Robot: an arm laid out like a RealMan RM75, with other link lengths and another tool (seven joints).
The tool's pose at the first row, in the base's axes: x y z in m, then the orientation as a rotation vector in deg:
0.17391, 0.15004, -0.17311, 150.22, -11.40, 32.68
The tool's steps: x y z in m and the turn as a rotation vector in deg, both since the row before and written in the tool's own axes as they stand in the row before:
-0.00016, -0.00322, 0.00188, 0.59, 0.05, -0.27
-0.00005, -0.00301, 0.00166, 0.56, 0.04, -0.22
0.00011, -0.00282, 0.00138, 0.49, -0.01, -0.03
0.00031, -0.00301, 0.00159, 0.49, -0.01, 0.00
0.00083, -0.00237, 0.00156, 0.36, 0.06, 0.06
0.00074, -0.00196, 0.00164, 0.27, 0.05, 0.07
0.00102, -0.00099, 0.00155, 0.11, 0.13, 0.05
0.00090, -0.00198, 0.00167, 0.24, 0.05, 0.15
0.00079, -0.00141, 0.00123, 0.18, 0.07, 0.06
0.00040, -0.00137, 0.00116, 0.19, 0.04, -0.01
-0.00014, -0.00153, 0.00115, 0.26, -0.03, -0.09
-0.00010, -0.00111, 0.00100, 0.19, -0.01, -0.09
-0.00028, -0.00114, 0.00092, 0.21, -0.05, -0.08
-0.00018, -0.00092, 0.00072, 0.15, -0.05, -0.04
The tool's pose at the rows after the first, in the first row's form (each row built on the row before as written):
0.17518, 0.15206, -0.17598, 150.76, -10.89, 32.80
0.17640, 0.15401, -0.17853, 151.28, -10.45, 32.91
0.17761, 0.15594, -0.18070, 151.75, -10.29, 33.00
0.17911, 0.15796, -0.18301, 152.23, -10.17, 33.10
0.18093, 0.15942, -0.18482, 152.56, -10.15, 33.28
0.18261, 0.16049, -0.18658, 152.81, -10.16, 33.43
0.18431, 0.16072, -0.18779, 152.88, -10.16, 33.64
0.18616, 0.16181, -0.18950, 153.10, -10.29, 33.81
0.18763, 0.16257, -0.19068, 153.25, -10.31, 33.96
0.18871, 0.16334, -0.19195, 153.42, -10.24, 34.06
0.18933, 0.16429, -0.19350, 153.67, -10.06, 34.06
0.18984, 0.16492, -0.19476, 153.85, -9.89, 34.07
0.19016, 0.16562, -0.19604, 154.06, -9.74, 34.03
0.19045, 0.16619, -0.19703, 154.22, -9.66, 33.99

